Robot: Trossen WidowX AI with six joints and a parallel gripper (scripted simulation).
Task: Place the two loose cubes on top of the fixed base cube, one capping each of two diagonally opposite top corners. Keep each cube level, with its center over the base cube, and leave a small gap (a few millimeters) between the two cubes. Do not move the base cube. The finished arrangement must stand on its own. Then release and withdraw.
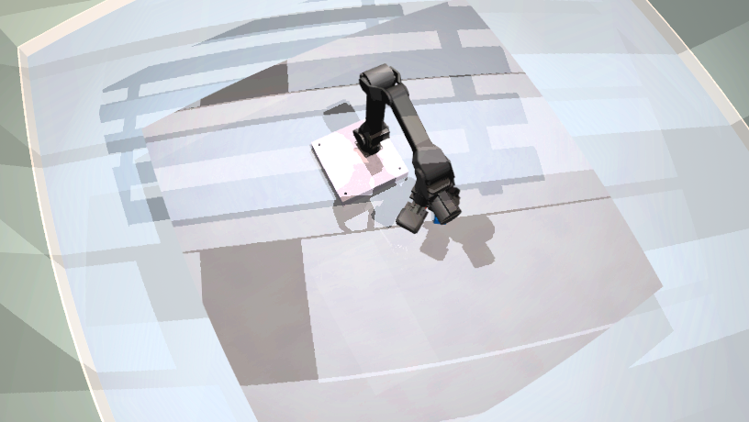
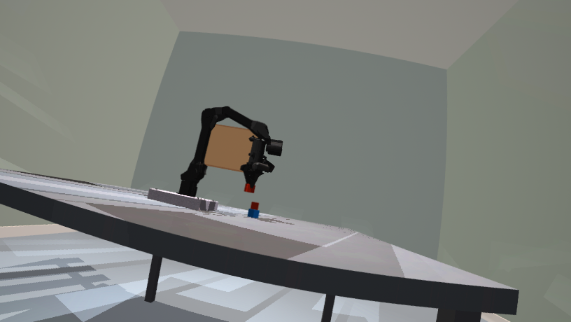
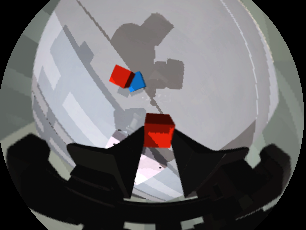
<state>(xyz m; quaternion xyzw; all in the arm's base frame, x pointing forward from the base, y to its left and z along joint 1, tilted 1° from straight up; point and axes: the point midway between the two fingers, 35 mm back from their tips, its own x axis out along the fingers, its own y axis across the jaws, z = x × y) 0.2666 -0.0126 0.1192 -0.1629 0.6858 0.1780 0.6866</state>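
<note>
My gripper tip is 30 mm short of the red cube, 90 mm to the right of it and 70 mm above it. The rest, counted from my gripper tip: blue cube 30 mm ahead, 70 mm to the left, 110 mm below.
</note>
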